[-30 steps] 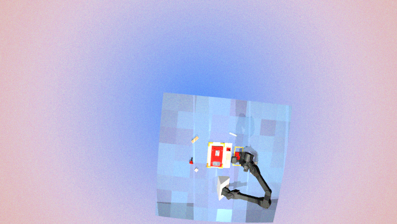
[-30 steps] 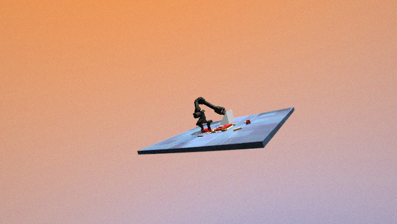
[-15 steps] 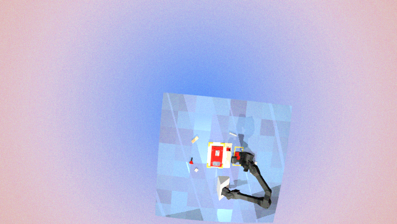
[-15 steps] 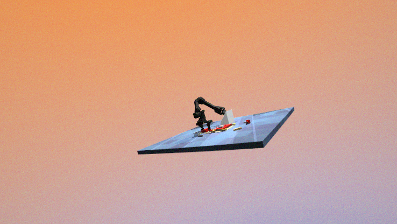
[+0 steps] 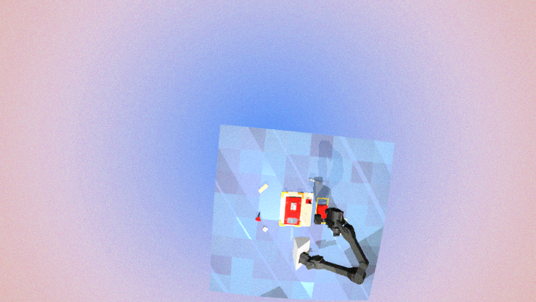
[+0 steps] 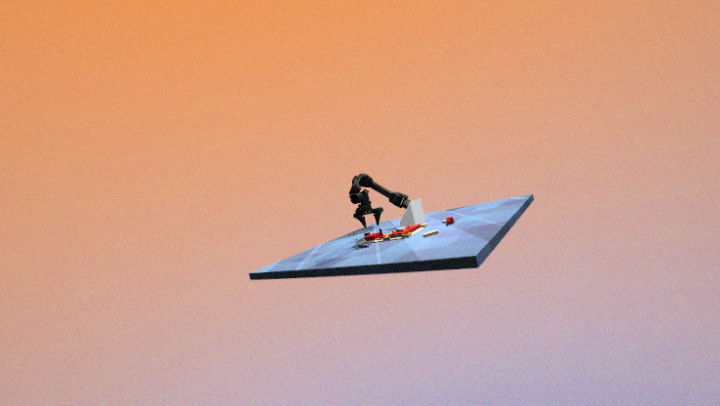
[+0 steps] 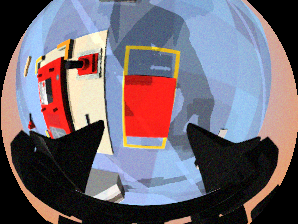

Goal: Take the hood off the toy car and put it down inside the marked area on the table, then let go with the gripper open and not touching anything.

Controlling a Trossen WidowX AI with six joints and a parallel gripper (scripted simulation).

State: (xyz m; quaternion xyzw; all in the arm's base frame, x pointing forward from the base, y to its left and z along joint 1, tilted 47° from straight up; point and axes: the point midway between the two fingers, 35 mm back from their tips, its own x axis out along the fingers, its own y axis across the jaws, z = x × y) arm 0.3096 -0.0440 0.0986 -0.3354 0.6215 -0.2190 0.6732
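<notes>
Now: gripper tip 60 mm above the hood. The rest, counted from my gripper tip: tan block: 440 mm to the left, 90 mm ahead, 70 mm below; wheel: 180 mm to the right, 140 mm behind, 60 mm below; grey bar: 210 mm ahead, 90 mm to the left, 70 mm below.
</notes>
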